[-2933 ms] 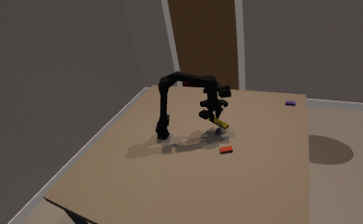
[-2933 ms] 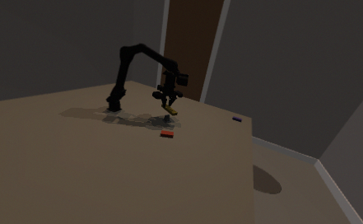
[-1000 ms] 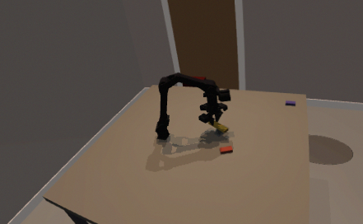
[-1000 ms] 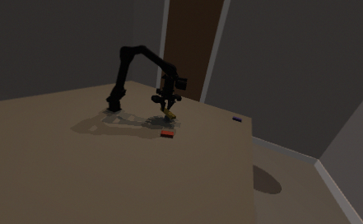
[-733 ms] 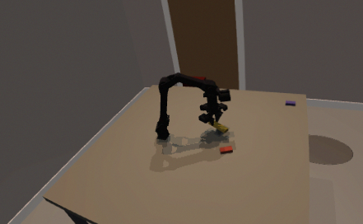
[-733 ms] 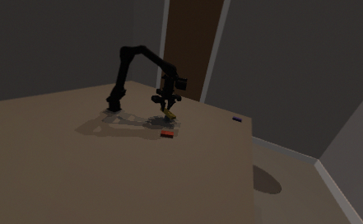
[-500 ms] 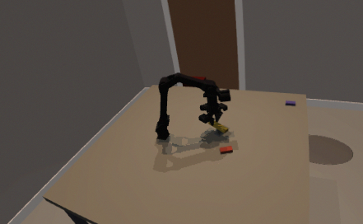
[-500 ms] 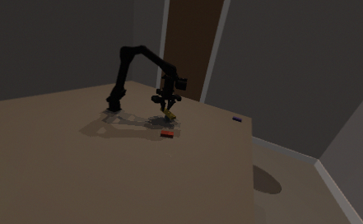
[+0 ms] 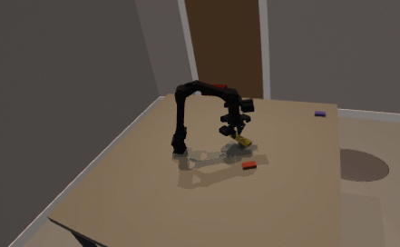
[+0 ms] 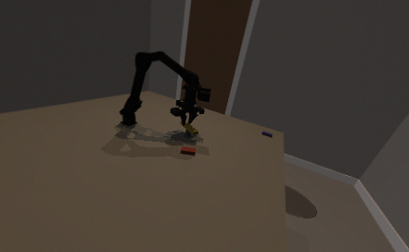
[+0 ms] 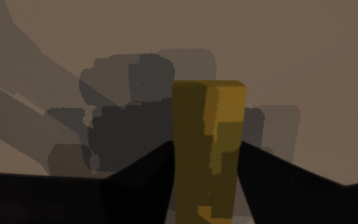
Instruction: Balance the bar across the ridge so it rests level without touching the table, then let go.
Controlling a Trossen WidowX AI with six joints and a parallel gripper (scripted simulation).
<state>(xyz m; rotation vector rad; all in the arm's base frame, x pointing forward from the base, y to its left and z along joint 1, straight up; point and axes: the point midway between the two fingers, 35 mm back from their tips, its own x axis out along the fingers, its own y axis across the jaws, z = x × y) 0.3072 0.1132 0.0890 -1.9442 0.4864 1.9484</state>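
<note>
The yellow bar lies 30 mm ahead of my gripper tip and 10 mm to the right of it. Round my gripper tip: red block (110 mm ahead, 150 mm to the right, 50 mm below); then small purple block (430 mm ahead, 390 mm to the left, 50 mm below).
</note>
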